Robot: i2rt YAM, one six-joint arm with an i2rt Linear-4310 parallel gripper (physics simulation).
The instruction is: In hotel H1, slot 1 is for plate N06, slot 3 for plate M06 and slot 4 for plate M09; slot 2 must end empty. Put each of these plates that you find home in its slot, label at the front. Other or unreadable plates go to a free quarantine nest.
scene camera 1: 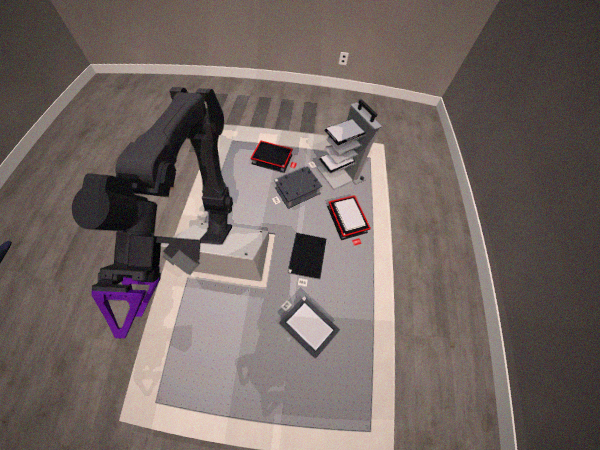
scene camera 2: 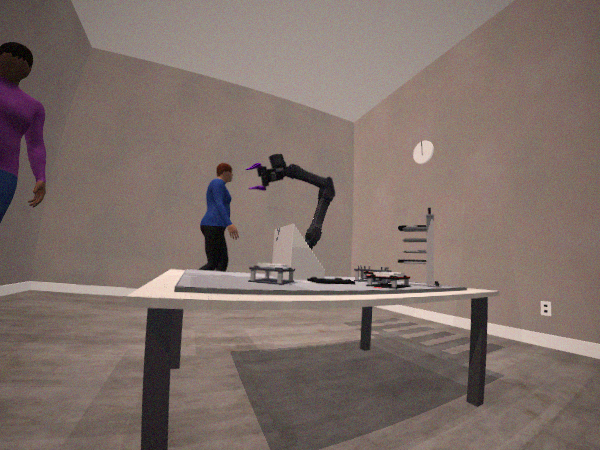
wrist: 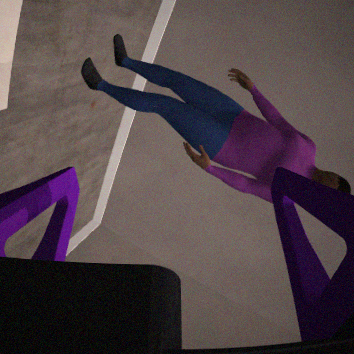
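Pixels of known places: gripper, fingertip midpoint: (scene camera 1: 129,326) (scene camera 2: 247,179) (wrist: 174,177); arm's base at its link origin: (scene camera 1: 217,234) (scene camera 2: 299,252).
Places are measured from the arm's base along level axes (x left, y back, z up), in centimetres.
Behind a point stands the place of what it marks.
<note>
My gripper (scene camera 1: 131,325) {x -31.9, y 1.3, z 34.2 cm} (scene camera 2: 252,178) {x -31.9, y 1.3, z 34.2 cm} (wrist: 174,177) {x -31.9, y 1.3, z 34.2 cm} is open and empty, high beyond the table's left edge in scene camera 1. Hotel H1 (scene camera 1: 370,132) {x 35.5, y -52.1, z 15.9 cm} (scene camera 2: 430,250) {x 35.6, y -54.0, z 2.5 cm} stands upright at the back right. A dark-rimmed white plate (scene camera 1: 345,130) (scene camera 2: 413,228) lies on its top shelf, another (scene camera 1: 336,161) (scene camera 2: 412,261) on its lowest raised shelf; the two shelves between look bare. A white plate (scene camera 1: 350,214) {x 14.1, y -48.4, z -7.6 cm} lies on a red-rimmed nest (scene camera 1: 342,233) {x 6.3, y -45.0, z -9.0 cm}. Another white plate (scene camera 1: 311,326) {x -28.2, y -32.6, z -6.6 cm} (scene camera 2: 272,265) {x -31.1, y -37.9, z -7.0 cm} lies on a grey stand. Plate labels are unreadable.
A red-edged black nest (scene camera 1: 271,154) {x 44.7, y -14.7, z -9.1 cm}, a grey pegged stand (scene camera 1: 298,186) {x 26.0, y -27.4, z -7.0 cm} and a flat black pad (scene camera 1: 307,255) {x -2.2, y -31.6, z -11.8 cm} are on the mat (scene camera 1: 210,350) {x -37.2, y 0.6, z -13.0 cm}. The pale robot base block (scene camera 1: 227,265) {x -11.4, y -5.5, z 2.2 cm} (scene camera 2: 290,252) {x -11.9, y -13.2, z -1.1 cm} is at the left side. A person in purple (scene camera 2: 17,130) (wrist: 270,145) stands beyond the table.
</note>
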